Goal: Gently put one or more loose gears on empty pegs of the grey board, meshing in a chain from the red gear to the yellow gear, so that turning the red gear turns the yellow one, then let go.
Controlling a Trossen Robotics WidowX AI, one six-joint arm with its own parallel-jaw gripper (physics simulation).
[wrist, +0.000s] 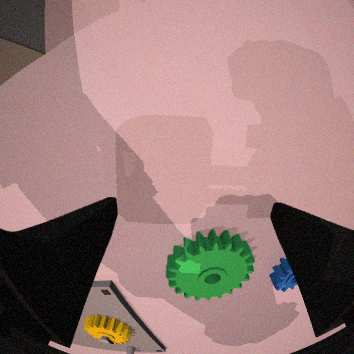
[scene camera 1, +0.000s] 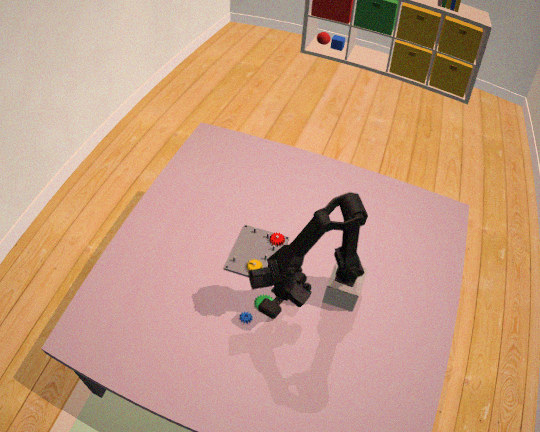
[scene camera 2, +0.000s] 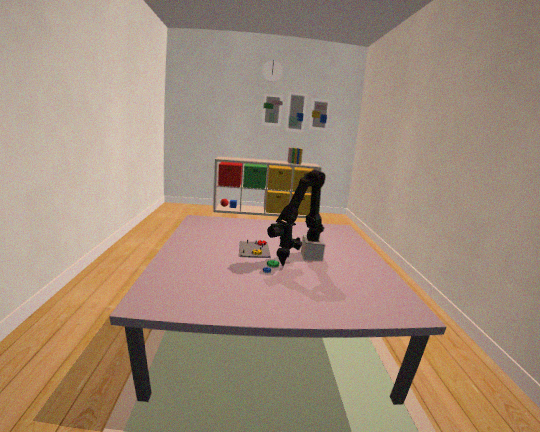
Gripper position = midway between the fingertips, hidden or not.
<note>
The gripper (scene camera 1: 281, 306) is open, holding nothing. Also in view: a green gear (wrist: 209, 266). Also in view: a yellow gear (wrist: 96, 325) and a grey board (scene camera 1: 250, 245).
The gripper is seen too in the wrist view (wrist: 198, 208). The grey board also shows in the wrist view (wrist: 104, 298).
</note>
